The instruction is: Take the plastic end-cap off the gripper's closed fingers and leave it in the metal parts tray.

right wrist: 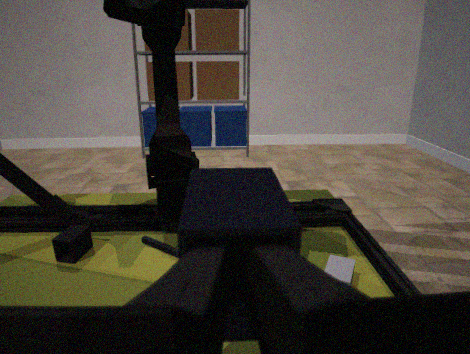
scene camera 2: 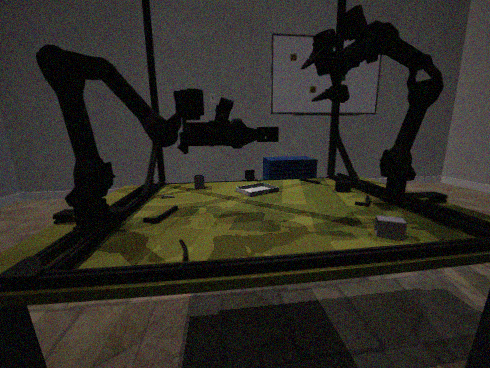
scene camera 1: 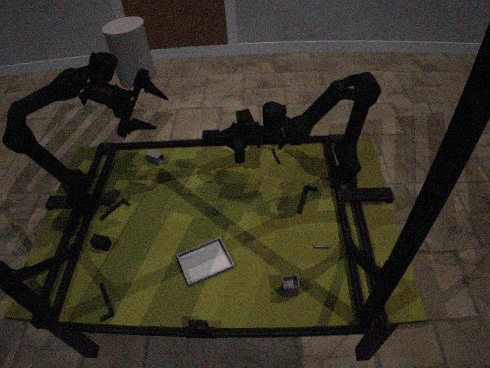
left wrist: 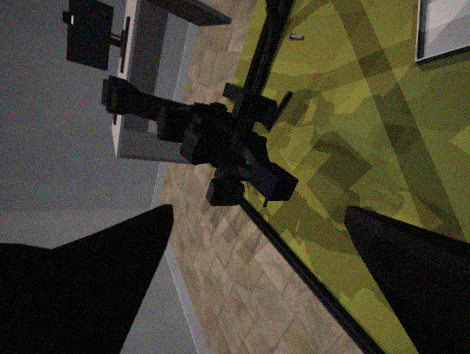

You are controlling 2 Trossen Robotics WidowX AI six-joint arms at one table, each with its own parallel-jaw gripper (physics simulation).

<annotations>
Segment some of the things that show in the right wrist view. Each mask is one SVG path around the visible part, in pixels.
My right gripper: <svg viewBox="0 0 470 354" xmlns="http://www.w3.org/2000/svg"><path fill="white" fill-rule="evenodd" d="M228 236L202 237L164 275L123 306L0 306L0 354L222 354L229 294ZM243 236L246 290L261 354L470 354L470 291L371 298L326 273L272 235Z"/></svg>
A dark block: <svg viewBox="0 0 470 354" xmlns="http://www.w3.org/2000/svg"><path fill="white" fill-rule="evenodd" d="M90 226L72 224L52 239L56 262L75 264L93 247Z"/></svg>
</annotations>
